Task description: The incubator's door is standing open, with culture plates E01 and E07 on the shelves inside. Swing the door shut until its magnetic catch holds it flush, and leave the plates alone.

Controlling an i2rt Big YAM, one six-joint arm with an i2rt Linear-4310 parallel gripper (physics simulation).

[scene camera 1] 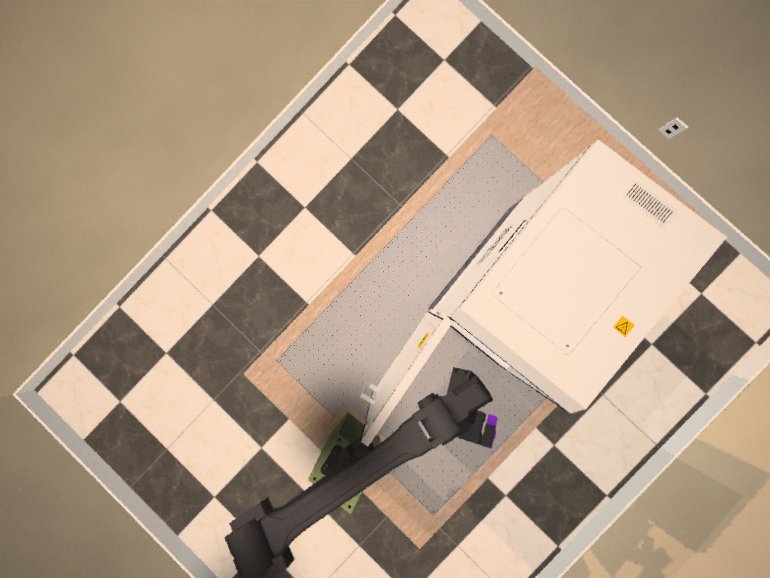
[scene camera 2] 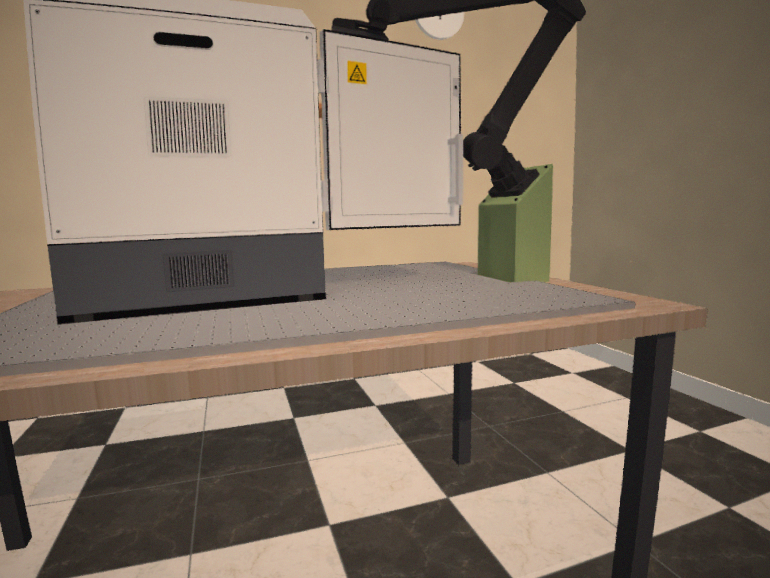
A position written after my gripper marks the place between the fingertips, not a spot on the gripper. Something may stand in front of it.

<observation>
my gripper: scene camera 1 475, 429; not seen in scene camera 2 (hidden by an incubator)
same spot on incubator: (scene camera 2: 179, 158) = (scene camera 1: 493, 242)
</observation>
